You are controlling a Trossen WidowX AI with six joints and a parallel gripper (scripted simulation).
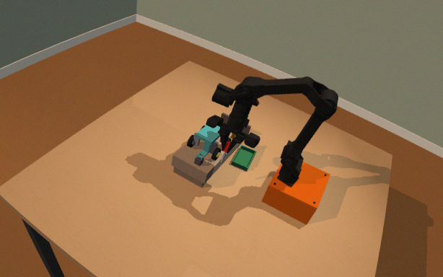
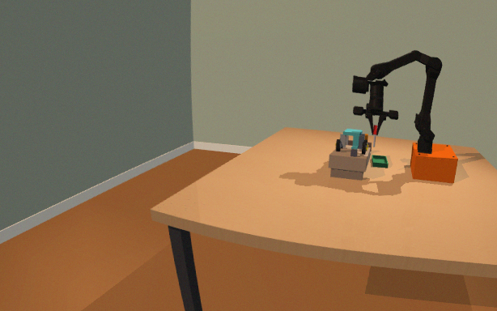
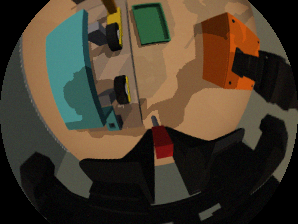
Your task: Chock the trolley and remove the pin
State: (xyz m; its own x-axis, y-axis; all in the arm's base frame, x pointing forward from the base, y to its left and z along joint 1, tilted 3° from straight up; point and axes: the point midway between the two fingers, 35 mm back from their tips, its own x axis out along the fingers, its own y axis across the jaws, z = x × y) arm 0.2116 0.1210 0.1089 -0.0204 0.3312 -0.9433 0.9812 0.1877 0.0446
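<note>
The green tray lies 18 cm to the right of my gripper tip, 17 cm below it and 1 cm ahead of it. The rest, counted from my gripper tip: teal-topped trolley: 11 cm ahead, 6 cm to the right, 6 cm below; red-headed stop pin: right at my gripper tip; ramp block: 12 cm below, 11 cm ahead, 6 cm to the right.
</note>
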